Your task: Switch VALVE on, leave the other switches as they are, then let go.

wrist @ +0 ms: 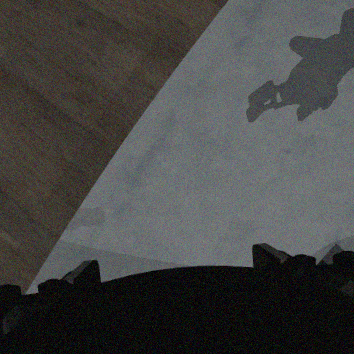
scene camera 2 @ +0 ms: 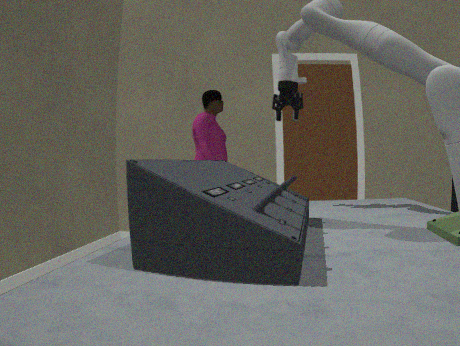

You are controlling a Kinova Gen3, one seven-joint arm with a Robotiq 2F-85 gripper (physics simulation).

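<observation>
A dark grey console (scene camera 2: 215, 235) with a sloped top stands on the table in the scene view. Several square plates run along its slope, and a long lever (scene camera 2: 276, 193) sticks up from it near the lower edge. The switch labels cannot be read, so I cannot tell which one is VALVE. My gripper (scene camera 2: 287, 119) (wrist: 176, 270) points down with its fingers apart and empty, high above and behind the console's right end in the scene view, touching nothing. The console does not show in the wrist view.
The pale table (scene camera 2: 175, 315) (wrist: 200, 190) carries the arm's shadow in the wrist view, with brown floor (wrist: 75, 100) beyond its edge. A green object (scene camera 2: 445, 227) lies at the right. A person in pink (scene camera 2: 210, 137) stands behind the console, left of a brown door (scene camera 2: 322, 135).
</observation>
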